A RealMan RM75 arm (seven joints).
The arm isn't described. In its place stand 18 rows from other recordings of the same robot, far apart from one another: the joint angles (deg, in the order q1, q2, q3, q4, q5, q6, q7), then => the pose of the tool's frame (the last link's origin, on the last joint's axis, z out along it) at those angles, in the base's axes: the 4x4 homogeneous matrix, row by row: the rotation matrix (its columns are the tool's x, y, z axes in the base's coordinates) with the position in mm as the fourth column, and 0 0 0 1 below.
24.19 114.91 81.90 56.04 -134.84 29.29 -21.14 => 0.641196, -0.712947, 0.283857, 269.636; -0.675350, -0.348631, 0.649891, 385.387; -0.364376, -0.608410, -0.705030, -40.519; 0, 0, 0, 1
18.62 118.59 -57.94 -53.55 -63.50 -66.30 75.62 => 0.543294, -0.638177, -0.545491, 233.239; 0.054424, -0.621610, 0.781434, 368.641; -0.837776, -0.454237, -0.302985, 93.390; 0, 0, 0, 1
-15.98 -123.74 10.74 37.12 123.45 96.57 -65.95 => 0.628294, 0.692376, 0.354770, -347.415; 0.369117, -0.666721, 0.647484, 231.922; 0.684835, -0.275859, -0.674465, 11.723; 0, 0, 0, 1
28.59 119.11 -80.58 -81.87 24.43 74.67 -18.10 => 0.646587, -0.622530, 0.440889, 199.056; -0.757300, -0.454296, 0.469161, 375.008; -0.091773, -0.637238, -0.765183, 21.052; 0, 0, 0, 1
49.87 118.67 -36.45 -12.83 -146.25 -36.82 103.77 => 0.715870, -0.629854, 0.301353, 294.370; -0.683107, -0.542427, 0.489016, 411.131; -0.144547, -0.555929, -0.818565, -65.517; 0, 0, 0, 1
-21.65 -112.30 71.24 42.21 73.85 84.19 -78.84 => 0.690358, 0.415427, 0.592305, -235.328; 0.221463, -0.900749, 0.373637, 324.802; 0.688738, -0.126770, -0.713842, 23.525; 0, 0, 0, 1
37.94 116.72 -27.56 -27.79 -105.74 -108.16 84.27 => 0.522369, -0.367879, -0.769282, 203.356; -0.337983, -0.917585, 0.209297, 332.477; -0.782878, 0.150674, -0.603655, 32.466; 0, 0, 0, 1
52.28 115.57 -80.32 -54.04 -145.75 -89.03 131.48 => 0.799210, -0.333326, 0.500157, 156.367; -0.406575, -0.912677, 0.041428, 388.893; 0.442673, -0.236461, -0.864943, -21.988; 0, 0, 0, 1
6.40 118.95 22.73 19.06 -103.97 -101.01 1.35 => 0.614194, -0.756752, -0.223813, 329.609; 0.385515, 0.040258, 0.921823, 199.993; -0.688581, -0.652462, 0.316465, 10.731; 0, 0, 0, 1
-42.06 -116.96 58.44 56.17 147.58 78.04 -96.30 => 0.947498, 0.080387, -0.309494, -222.500; 0.183066, -0.929939, 0.318905, 406.681; -0.262174, -0.358819, -0.895831, 23.814; 0, 0, 0, 1
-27.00 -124.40 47.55 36.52 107.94 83.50 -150.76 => -0.261679, 0.858602, 0.440824, -249.399; 0.932911, 0.107942, 0.343547, 312.382; 0.247387, 0.501149, -0.829246, -49.293; 0, 0, 0, 1
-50.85 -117.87 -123.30 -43.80 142.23 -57.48 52.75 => 0.804243, 0.566471, -0.179734, -182.697; 0.565273, -0.635775, 0.525601, 460.723; 0.183467, -0.524310, -0.831528, 0.779; 0, 0, 0, 1
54.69 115.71 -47.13 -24.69 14.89 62.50 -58.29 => 0.698675, -0.524076, 0.487028, 265.319; -0.676912, -0.704612, 0.212865, 417.450; 0.231609, -0.478399, -0.847049, -21.535; 0, 0, 0, 1
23.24 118.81 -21.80 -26.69 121.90 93.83 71.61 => -0.087661, 0.815802, -0.571648, 299.815; -0.332685, 0.516933, 0.788734, 315.798; 0.938955, 0.259320, 0.226090, 136.010; 0, 0, 0, 1
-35.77 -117.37 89.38 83.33 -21.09 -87.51 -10.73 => 0.390775, 0.721054, -0.572168, -163.354; 0.913596, -0.227908, 0.336749, 363.874; 0.112412, -0.654324, -0.747813, 5.913; 0, 0, 0, 1
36.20 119.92 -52.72 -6.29 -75.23 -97.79 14.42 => 0.576696, -0.025834, -0.816550, 202.255; 0.465466, -0.811014, 0.354398, 307.806; -0.671389, -0.584456, -0.455683, -44.845; 0, 0, 0, 1
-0.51 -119.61 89.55 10.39 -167.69 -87.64 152.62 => 0.561345, 0.795567, 0.227960, -369.119; -0.036893, -0.251122, 0.967252, 180.735; 0.826759, -0.551372, -0.111615, -3.860; 0, 0, 0, 1
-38.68 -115.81 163.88 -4.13 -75.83 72.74 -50.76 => 0.317285, 0.879524, 0.354638, -283.604; -0.031359, -0.364026, 0.930861, 396.596; 0.947811, -0.306470, -0.087919, 38.266; 0, 0, 0, 1
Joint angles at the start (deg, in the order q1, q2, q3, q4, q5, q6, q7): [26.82 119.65 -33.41 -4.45 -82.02 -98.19 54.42]
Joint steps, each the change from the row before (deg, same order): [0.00 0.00 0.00 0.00 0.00 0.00 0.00]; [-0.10 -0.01 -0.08 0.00 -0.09 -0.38 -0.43]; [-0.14 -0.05 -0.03 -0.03 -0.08 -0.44 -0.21]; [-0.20 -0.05 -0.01 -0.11 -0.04 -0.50 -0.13]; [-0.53 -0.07 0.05 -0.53 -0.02 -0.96 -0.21]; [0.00 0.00 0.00 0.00 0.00 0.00 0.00]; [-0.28 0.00 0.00 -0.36 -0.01 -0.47 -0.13]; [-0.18 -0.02 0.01 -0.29 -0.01 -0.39 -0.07]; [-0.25 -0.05 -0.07 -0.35 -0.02 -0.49 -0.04]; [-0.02 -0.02 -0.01 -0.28 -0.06 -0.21 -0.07]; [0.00 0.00 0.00 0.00 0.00 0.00 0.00]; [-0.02 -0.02 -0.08 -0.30 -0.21 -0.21 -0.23]
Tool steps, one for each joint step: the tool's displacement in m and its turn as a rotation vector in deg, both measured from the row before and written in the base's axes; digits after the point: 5 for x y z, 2 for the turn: [0.00000 0.00000 0.00000 0.00 0.00 0.00]; [-0.00020 -0.00118 0.00018 0.23 -0.14 0.42]; [0.00009 -0.00123 0.00071 0.17 0.00 0.35]; [0.00031 -0.00135 0.00111 0.22 0.06 0.32]; [0.00124 -0.00256 0.00306 0.67 0.01 0.56]; [0.00000 0.00000 0.00000 0.00 0.00 0.00]; [0.00054 -0.00128 0.00149 0.37 -0.06 0.32]; [0.00028 -0.00080 0.00135 0.29 -0.03 0.30]; [0.00050 -0.00123 0.00162 0.26 -0.06 0.38]; [-0.00023 0.00006 0.00095 0.20 -0.16 0.34]; [0.00000 0.00000 0.00000 0.00 0.00 0.00]; [-0.00033 -0.00019 0.00055 0.15 -0.36 0.49]
